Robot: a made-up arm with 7 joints.
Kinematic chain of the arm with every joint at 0, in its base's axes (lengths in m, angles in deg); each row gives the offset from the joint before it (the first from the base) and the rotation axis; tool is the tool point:
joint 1: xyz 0 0 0.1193 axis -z
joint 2: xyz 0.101 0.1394 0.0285 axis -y
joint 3: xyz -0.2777 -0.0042 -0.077 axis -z
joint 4: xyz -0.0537 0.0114 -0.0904 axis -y
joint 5: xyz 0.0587 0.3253 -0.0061 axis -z
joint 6: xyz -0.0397 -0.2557 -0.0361 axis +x
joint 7: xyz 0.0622 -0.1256 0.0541 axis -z
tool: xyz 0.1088 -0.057 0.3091
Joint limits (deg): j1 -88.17..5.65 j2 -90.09..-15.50 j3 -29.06..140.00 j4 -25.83..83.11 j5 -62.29..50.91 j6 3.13..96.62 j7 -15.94..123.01
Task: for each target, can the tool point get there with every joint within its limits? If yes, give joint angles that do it. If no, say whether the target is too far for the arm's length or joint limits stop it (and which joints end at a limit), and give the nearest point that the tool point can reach.
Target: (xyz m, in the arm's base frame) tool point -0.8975 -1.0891 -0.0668
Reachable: no: joint limits stop it (at a limit: joint 5, joint 6) | nearest point -0.5290 -0.6420 0.0144 | short by 0.585 m
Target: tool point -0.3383 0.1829 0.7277
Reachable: yes | joints -33.95 -83.00 70.83 41.57 35.48 35.37 11.85
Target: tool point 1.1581 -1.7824 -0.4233
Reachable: no: too far | nearest point 0.3053 -0.6878 -0.0932 | short by 1.426 m
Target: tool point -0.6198 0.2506 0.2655
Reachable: yes | joints -19.30 -69.42 115.47 20.82 34.13 86.81 85.33
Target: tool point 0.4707 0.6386 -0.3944
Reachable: no: joint limits stop it (at a limit: joint 1, joint 2, joint 5) | nearest point 0.2797 0.5013 -0.2693 | short by 0.266 m
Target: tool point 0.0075 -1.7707 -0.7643
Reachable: no: too far | nearest point 0.0030 -0.7072 -0.2479 | short by 1.182 m
